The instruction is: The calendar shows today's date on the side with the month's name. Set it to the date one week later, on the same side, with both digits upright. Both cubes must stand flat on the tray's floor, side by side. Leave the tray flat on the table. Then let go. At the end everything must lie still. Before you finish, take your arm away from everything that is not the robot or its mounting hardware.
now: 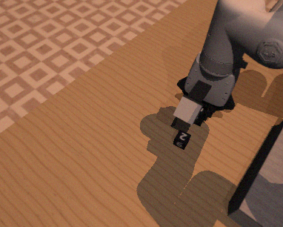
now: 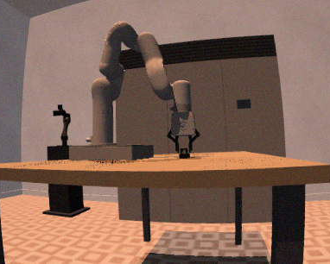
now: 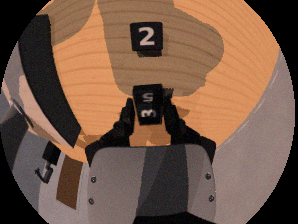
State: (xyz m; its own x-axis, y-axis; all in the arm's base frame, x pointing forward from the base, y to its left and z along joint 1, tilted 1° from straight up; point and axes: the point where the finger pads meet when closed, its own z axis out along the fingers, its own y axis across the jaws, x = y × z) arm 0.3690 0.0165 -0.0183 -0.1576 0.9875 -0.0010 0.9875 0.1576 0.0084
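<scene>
Now: hand 20 mm above the black cube. The rest, counted from my hand: black digit cube 10 mm behind, 90 mm to the left, 30 mm below.
</scene>
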